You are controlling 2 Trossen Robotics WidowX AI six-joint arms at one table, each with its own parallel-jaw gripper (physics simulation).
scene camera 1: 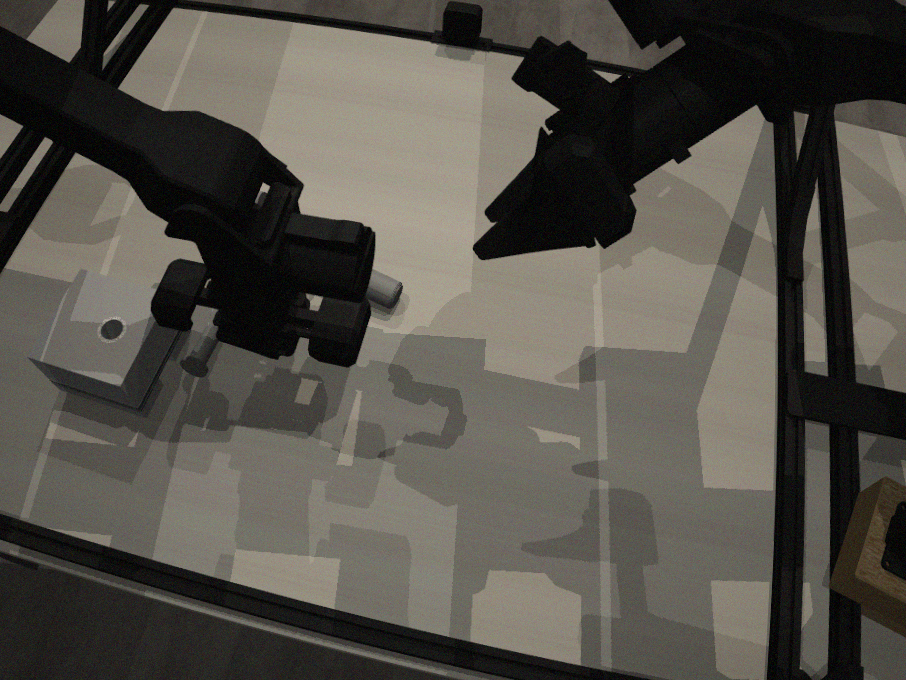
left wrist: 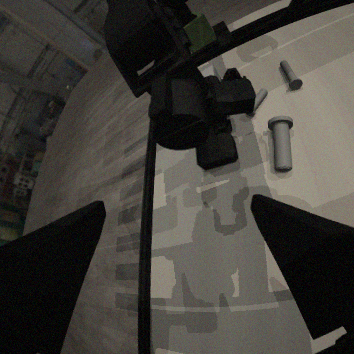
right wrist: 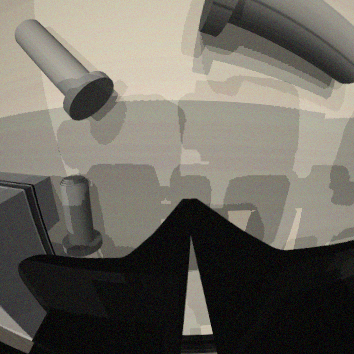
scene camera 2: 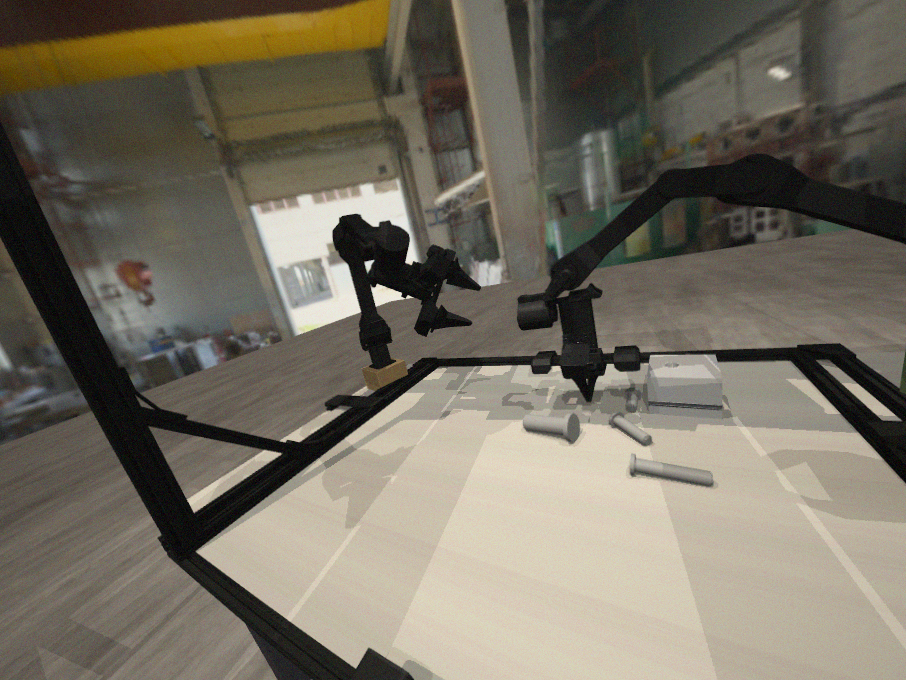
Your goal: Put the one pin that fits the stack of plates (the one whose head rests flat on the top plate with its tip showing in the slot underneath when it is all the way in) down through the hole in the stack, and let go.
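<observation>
The grey stack of plates has a round hole in its top. A short pin is beside it. A slim pin, a thick pin and a long pin lie on their sides. My right gripper is shut and empty, pointing down near the short pin; its tips are hidden in scene camera 1. My left gripper is open, empty and raised.
A black frame borders the table. A wooden block lies outside it by the left arm's base. Arm shadows cross the table top around the stack.
</observation>
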